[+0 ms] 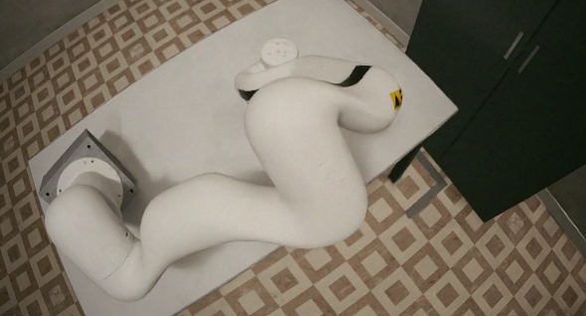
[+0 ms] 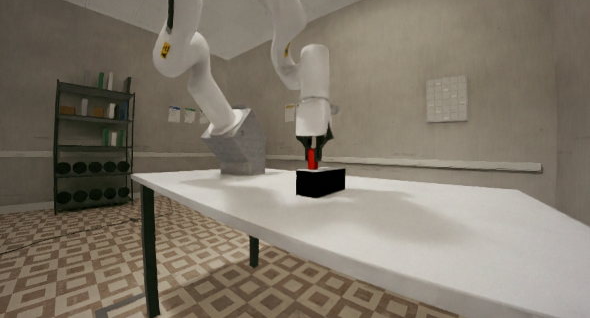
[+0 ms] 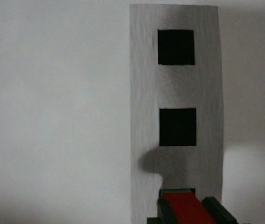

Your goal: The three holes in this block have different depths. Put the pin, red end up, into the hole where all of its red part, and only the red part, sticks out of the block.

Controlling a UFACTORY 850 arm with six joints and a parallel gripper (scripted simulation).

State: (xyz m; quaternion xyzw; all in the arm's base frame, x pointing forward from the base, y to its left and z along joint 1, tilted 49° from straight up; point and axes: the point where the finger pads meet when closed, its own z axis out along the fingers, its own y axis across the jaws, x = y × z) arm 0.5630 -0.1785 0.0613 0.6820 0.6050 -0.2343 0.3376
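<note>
Right now the pin is 1 cm below my hand. The rest, counted from my hand: black block 8 cm below, 6 cm to the left, 1 cm ahead.
</note>
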